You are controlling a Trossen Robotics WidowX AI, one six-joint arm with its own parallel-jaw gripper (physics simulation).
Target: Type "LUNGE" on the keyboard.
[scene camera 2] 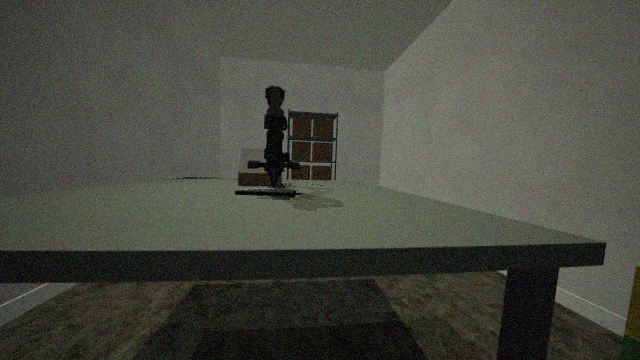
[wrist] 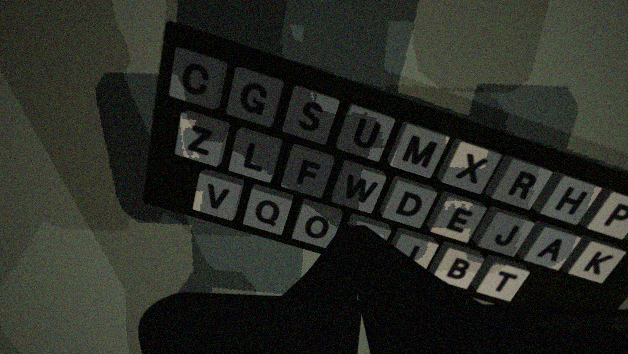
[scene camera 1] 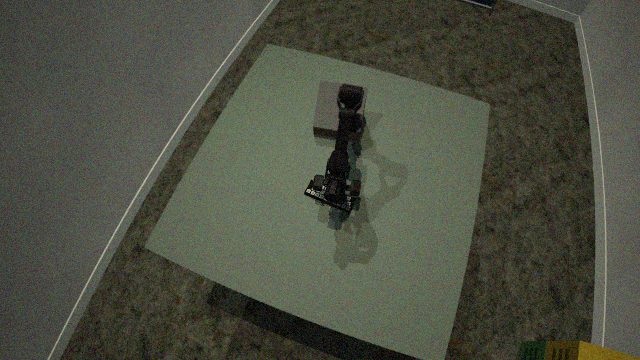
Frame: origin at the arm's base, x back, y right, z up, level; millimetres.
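Seen in the pictures: gripper, fingertip midpoint: (scene camera 2: pixel 273 187) (wrist: pixel 352 236).
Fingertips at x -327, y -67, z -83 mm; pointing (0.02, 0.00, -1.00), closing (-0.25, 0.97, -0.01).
Note:
Pixels of each thing's middle, then the offset from my fingertips to it. Level surfaces: height alone.
- L key, body centre: (wrist: pixel 255 155) dx -17, dy -43, dz -8 mm
- U key, body centre: (wrist: pixel 364 132) dx -37, dy -7, dz -8 mm
- G key, body centre: (wrist: pixel 255 97) dx -38, dy -48, dz -8 mm
- E key, body centre: (wrist: pixel 455 217) dx -16, dy +37, dz -8 mm
- O key, body centre: (wrist: pixel 316 224) dx +3, dy -13, dz -8 mm
- pale table, surface height: dz -21 mm
The black keyboard (scene camera 1: pixel 311 192) (scene camera 2: pixel 250 192) (wrist: pixel 172 187) lies slanted on the table, with pale keys in three rows. In the wrist view the L key (wrist: pixel 255 154), U key (wrist: pixel 366 132), G key (wrist: pixel 254 97) and E key (wrist: pixel 459 219) are readable; no N is readable. My gripper (scene camera 2: pixel 275 185) (wrist: pixel 352 236) is shut and empty, pointing down. In the wrist view its tips overlap the bottom row just right of the O key (wrist: pixel 316 225), covering the letter of the key there. Whether the tips touch it is unclear.
The pale table (scene camera 1: pixel 240 200) (scene camera 2: pixel 150 225) carries the arm and a grey box (scene camera 1: pixel 326 107) (scene camera 2: pixel 252 179) beside the arm's base. A shelf unit (scene camera 2: pixel 313 139) with brown boxes stands far behind. Shadows of the arm fall over the table and keyboard.

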